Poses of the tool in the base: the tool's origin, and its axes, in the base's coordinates. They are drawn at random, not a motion.
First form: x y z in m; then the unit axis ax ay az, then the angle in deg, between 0 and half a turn.
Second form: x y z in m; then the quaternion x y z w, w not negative. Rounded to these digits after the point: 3 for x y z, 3 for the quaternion.
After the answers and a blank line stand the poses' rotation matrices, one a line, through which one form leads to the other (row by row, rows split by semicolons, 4 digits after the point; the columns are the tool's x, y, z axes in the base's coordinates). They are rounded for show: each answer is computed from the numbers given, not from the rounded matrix.
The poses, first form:
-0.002 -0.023 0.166 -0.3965 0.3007 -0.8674 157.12
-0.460 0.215 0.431 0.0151 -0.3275 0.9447 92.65
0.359 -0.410 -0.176 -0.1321 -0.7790 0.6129 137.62
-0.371 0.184 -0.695 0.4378 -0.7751 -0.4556 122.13
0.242 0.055 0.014 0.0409 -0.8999 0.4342 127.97
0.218 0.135 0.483 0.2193 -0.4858 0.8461 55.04
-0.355 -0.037 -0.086 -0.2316 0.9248 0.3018 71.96
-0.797 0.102 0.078 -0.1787 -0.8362 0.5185 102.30
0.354 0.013 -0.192 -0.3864 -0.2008 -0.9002 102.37
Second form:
-0.002 -0.023 0.166 -0.389 0.295 -0.850 0.198
-0.460 0.215 0.431 0.011 -0.237 0.683 0.691
0.359 -0.410 -0.176 -0.123 -0.726 0.571 0.361
-0.371 0.184 -0.695 0.383 -0.678 -0.399 0.484
0.242 0.055 0.014 0.037 -0.809 0.390 0.439
0.218 0.135 0.483 0.101 -0.224 0.391 0.887
-0.355 -0.037 -0.086 -0.136 0.543 0.177 0.809
-0.797 0.102 0.078 -0.139 -0.651 0.404 0.627
0.354 0.013 -0.192 -0.301 -0.156 -0.701 0.627

-0.6193 0.1082 0.7777; -0.5663 -0.7476 -0.3470; 0.5439 -0.6553 0.5242
-0.0460 -0.9489 -0.3122; 0.9385 0.0660 -0.3388; 0.3421 -0.3086 0.8875
-0.7083 -0.2342 -0.6659; 0.5921 0.3165 -0.7411; 0.3843 -0.9192 -0.0855
-0.2382 -0.1340 -0.9619; -0.9056 0.3884 0.1702; 0.3508 0.9117 -0.2139
-0.6125 -0.4017 -0.6807; 0.2828 0.6928 -0.6634; 0.7381 -0.5989 -0.3107
0.5935 -0.7389 -0.3189; 0.6479 0.6738 -0.3552; 0.4774 0.0042 0.8787
0.3467 -0.4348 0.8311; 0.1391 0.9001 0.4129; -0.9276 -0.0275 0.3726
-0.1743 -0.3253 -0.9294; 0.6879 0.6352 -0.3513; 0.7046 -0.7005 0.1131
-0.0329 0.9735 0.2262; -0.7851 -0.1653 0.5969; 0.6185 -0.1579 0.7697

